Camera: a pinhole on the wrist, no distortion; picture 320 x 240 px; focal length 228.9 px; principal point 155.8 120.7 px. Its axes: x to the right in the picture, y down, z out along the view. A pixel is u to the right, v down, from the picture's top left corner.
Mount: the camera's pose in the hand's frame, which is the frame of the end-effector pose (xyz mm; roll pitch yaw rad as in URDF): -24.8 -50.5 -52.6 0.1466 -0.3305 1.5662
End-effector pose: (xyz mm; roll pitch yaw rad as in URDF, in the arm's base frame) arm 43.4 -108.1 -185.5 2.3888 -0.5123 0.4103
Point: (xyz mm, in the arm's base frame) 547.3 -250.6 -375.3
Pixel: 249 32
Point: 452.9 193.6 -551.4
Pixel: 41 34
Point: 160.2 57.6 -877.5
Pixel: 34 218
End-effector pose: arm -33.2 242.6 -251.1 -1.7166 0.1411 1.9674
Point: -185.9 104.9 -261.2
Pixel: 285 200
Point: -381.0 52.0 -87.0
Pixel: 147 175
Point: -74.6 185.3 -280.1
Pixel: outside the picture
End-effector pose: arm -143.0 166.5 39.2 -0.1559 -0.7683 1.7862
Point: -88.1 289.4 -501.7
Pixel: behind the camera
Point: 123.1 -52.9 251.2
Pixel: 106 167
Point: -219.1 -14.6 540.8
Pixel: 272 38
